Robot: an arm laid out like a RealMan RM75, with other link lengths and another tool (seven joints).
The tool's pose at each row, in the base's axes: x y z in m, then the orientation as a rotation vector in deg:
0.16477, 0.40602, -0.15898, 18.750, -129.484, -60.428
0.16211, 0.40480, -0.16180, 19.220, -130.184, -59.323
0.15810, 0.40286, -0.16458, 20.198, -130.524, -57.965
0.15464, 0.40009, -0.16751, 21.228, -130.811, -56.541
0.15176, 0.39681, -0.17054, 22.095, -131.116, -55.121
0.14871, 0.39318, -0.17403, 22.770, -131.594, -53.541
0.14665, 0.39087, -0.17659, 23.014, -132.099, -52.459
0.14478, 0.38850, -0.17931, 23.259, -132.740, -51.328
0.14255, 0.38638, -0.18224, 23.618, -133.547, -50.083
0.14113, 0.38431, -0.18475, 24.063, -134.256, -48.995
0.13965, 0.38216, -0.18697, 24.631, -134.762, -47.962
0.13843, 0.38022, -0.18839, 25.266, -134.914, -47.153
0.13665, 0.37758, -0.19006, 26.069, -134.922, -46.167
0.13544, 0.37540, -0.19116, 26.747, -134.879, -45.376
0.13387, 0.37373, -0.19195, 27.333, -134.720, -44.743
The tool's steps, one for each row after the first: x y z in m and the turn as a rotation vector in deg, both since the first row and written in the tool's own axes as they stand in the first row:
0.00142, -0.00302, 0.00231, 1.058, -0.079, -0.056
0.00425, -0.00653, 0.00501, 2.255, 0.341, -0.304
0.00696, -0.01067, 0.00694, 3.489, 0.827, -0.561
0.00941, -0.01521, 0.00824, 4.691, 1.250, -0.717
0.01195, -0.02032, 0.00967, 6.012, 1.529, -0.723
0.01352, -0.02384, 0.01082, 6.931, 1.515, -0.614
0.01490, -0.02751, 0.01189, 7.930, 1.392, -0.520
0.01635, -0.03118, 0.01344, 9.088, 1.175, -0.503
0.01733, -0.03448, 0.01431, 10.132, 0.997, -0.586
0.01852, -0.03762, 0.01503, 11.098, 0.994, -0.735
0.01975, -0.04000, 0.01531, 11.815, 1.236, -0.938
0.02163, -0.04304, 0.01565, 12.635, 1.686, -1.173
0.02310, -0.04534, 0.01563, 13.286, 2.091, -1.378
0.02475, -0.04708, 0.01599, 13.776, 2.531, -1.550

